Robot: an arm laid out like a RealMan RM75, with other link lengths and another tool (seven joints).
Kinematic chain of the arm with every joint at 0, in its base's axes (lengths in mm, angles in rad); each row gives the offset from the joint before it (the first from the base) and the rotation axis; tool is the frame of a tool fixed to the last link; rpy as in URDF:
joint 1: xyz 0 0 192.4 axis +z
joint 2: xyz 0 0 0 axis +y
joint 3: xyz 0 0 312.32 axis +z
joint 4: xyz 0 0 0 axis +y
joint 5: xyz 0 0 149.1 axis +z
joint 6: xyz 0 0 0 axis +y
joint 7: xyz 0 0 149.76 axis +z
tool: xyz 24 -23 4 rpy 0.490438 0 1.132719
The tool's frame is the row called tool.
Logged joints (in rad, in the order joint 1, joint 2, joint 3, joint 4, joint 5, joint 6, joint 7), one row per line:
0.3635, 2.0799, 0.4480, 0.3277, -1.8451, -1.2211, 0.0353
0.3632, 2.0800, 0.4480, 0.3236, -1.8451, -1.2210, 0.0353
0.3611, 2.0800, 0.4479, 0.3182, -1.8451, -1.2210, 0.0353
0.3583, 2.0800, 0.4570, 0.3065, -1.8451, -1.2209, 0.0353
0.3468, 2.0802, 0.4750, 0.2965, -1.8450, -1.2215, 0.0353
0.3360, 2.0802, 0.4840, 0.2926, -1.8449, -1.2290, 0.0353
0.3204, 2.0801, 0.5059, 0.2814, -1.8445, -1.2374, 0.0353
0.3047, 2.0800, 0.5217, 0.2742, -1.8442, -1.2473, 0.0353
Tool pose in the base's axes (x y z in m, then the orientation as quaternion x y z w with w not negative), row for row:
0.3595, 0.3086, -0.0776, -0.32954, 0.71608, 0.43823, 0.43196
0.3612, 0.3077, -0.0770, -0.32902, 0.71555, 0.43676, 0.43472
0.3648, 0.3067, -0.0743, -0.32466, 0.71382, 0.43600, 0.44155
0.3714, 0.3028, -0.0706, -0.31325, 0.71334, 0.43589, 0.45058
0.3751, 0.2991, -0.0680, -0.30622, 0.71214, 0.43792, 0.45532
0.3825, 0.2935, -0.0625, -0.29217, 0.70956, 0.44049, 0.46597
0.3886, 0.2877, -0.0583, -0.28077, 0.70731, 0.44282, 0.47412
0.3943, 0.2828, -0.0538, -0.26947, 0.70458, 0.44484, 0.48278
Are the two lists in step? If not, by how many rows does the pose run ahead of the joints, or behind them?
The pose runs 1 row ahead of the joints: the pose in row i belongs to the joints in row i + 1.
